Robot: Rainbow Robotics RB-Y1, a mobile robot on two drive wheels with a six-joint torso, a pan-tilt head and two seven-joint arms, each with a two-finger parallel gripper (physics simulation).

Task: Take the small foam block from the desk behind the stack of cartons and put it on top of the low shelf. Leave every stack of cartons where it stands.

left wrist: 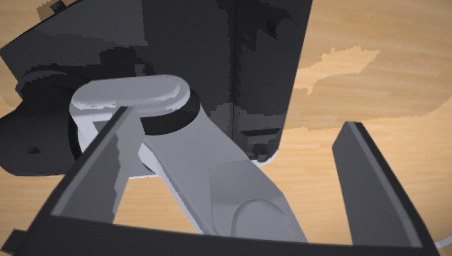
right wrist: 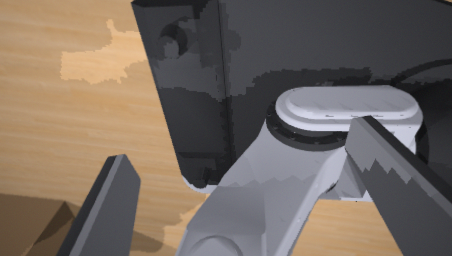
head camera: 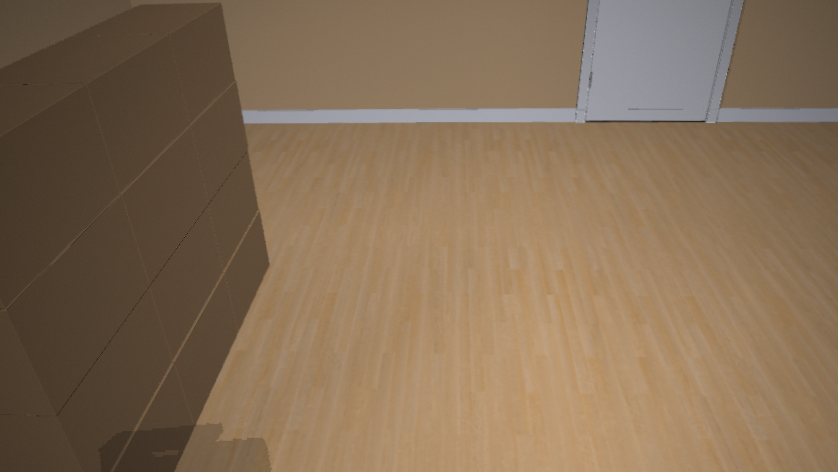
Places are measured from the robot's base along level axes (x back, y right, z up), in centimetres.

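Pixels of known places: left gripper, fingertip midpoint: (left wrist: 237,127); right gripper, fingertip midpoint: (right wrist: 239,150).
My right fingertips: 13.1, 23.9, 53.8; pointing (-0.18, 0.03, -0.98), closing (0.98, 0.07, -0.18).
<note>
Behind a point stands the place of what it marks, as x, y, z.
A tall stack of brown cartons (head camera: 158,175) {-141.2, -57.3, 76.9} fills the left side of the head view, with its long side running away from me. The foam block, the desk and the low shelf do not show in these views. My left gripper (left wrist: 237,127) {13.1, -23.5, 53.9} is open and empty, with its fingers wide apart above the floor and beside my own base. My right gripper (right wrist: 239,150) {13.1, 23.9, 53.8} is also open and empty, its fingers wide apart. Neither gripper shows in the head view, so their distance from the cartons cannot be told there.
Wood floor (head camera: 469,263) {-200.9, 38.3, 0.0} stretches to the right of the cartons up to the far wall (head camera: 410,52) {-370.9, 28.3, 45.7}. A white door (head camera: 656,58) {-346.9, 177.4, 41.3} is in that wall, right of centre. My dark base (left wrist: 190,45) {16.6, -12.2, 16.9} (right wrist: 300,40) {21.7, 15.0, 16.9} shows in both wrist views. A brown shape, unclear, shows lower left in the right wrist view.
</note>
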